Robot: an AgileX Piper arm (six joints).
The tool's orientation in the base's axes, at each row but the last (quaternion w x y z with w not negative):
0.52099, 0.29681, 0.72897, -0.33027
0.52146, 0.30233, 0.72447, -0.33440
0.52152, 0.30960, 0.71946, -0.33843
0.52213, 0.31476, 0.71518, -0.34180
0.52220, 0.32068, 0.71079, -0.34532
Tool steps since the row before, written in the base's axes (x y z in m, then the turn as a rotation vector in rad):
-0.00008, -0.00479, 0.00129, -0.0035, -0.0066, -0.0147
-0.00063, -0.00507, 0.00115, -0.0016, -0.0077, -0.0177
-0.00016, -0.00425, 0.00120, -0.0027, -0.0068, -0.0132
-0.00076, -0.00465, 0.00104, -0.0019, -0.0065, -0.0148
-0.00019, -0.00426, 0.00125, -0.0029, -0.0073, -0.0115
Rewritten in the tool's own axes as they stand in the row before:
-0.00163, -0.00319, 0.00343, 0.0144, -0.0042, 0.0068
-0.00138, -0.00370, 0.00344, 0.0167, -0.0028, 0.0094
-0.00150, -0.00279, 0.00308, 0.0128, -0.0039, 0.0070
-0.00124, -0.00342, 0.00317, 0.0141, -0.0029, 0.0076
-0.00156, -0.00272, 0.00315, 0.0111, -0.0046, 0.0070

